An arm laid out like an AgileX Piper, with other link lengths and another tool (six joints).
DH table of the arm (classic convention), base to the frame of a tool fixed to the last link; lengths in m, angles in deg. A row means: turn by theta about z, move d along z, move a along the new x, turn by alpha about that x. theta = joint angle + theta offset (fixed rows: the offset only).
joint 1: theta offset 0  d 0.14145  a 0  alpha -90
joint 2: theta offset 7.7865  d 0  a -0.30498  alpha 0
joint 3: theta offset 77.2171  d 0  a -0.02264  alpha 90
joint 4: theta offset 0  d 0.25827  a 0  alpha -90
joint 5: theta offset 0  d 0  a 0  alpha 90
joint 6: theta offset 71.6  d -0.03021  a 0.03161  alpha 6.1
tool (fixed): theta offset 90  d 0.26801  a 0  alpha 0
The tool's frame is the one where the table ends.
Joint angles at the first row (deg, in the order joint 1, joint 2, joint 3, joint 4, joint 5, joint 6):
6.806, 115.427, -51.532, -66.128, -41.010, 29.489
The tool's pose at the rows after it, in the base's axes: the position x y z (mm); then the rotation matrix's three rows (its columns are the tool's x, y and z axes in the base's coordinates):
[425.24, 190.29, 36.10], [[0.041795, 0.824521, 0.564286], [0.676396, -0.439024, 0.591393], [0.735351, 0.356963, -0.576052]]
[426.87, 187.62, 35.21], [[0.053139, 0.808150, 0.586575], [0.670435, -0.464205, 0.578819], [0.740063, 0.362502, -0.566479]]
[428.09, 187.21, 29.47], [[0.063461, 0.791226, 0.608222], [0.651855, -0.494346, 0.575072], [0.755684, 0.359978, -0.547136]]
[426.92, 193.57, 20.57], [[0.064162, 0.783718, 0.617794], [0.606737, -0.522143, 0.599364], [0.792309, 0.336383, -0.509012]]
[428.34, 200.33, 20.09], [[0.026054, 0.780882, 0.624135], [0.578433, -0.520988, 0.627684], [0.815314, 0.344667, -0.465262]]
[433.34, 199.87, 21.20], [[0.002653, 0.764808, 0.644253], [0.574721, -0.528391, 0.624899], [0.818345, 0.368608, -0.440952]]
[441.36, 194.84, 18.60], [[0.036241, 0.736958, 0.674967], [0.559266, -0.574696, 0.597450], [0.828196, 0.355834, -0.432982]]
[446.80, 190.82, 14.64], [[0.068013, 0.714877, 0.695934], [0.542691, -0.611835, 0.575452], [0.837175, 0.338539, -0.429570]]
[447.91, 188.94, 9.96], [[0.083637, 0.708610, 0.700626], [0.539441, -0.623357, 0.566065], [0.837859, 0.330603, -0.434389]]
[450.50, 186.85, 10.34], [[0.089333, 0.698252, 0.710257], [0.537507, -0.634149, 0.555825], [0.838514, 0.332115, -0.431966]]
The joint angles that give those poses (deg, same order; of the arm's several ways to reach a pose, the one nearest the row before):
6.806, 115.427, -51.409, -63.453, -41.116, 26.141
6.806, 115.428, -50.275, -59.848, -41.453, 23.384
6.806, 116.686, -48.874, -54.941, -43.562, 19.394
6.805, 119.612, -47.631, -50.807, -48.694, 16.146
6.805, 121.527, -47.488, -49.441, -53.018, 13.616
6.806, 122.223, -47.394, -47.461, -54.745, 10.957
6.805, 123.133, -47.392, -43.818, -55.255, 10.209
6.806, 124.123, -47.392, -40.998, -55.796, 9.936
6.805, 124.832, -47.394, -39.987, -55.914, 9.704
6.805, 124.859, -47.393, -38.954, -55.914, 9.335

